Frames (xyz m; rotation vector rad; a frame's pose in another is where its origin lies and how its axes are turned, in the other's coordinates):
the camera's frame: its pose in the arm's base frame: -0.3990 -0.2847 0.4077 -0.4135 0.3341 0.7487
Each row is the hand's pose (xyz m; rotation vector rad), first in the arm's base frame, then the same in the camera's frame.
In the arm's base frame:
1: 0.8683 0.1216 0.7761 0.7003 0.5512 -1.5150
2: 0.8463 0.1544 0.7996 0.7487 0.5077 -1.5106
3: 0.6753 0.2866 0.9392 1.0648 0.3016 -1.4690
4: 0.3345 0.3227 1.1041 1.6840 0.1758 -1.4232
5: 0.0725 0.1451 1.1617 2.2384 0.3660 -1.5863
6: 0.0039 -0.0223 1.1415 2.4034 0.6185 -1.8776
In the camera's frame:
1: 0.9479 -0.7236 0.6962 1.5759 0.3571 -1.9226
2: 0.9418 -0.6920 0.7290 1.6119 0.2920 -1.9245
3: 0.8409 -0.5167 0.8881 1.8672 -0.0558 -1.8807
4: 0.5565 -0.2900 0.9991 2.4616 -0.4205 -1.6662
5: 0.2479 -0.2344 0.9269 -2.5145 0.2501 1.1844
6: 0.1119 -0.2910 0.8200 -2.2641 -0.0448 1.0007

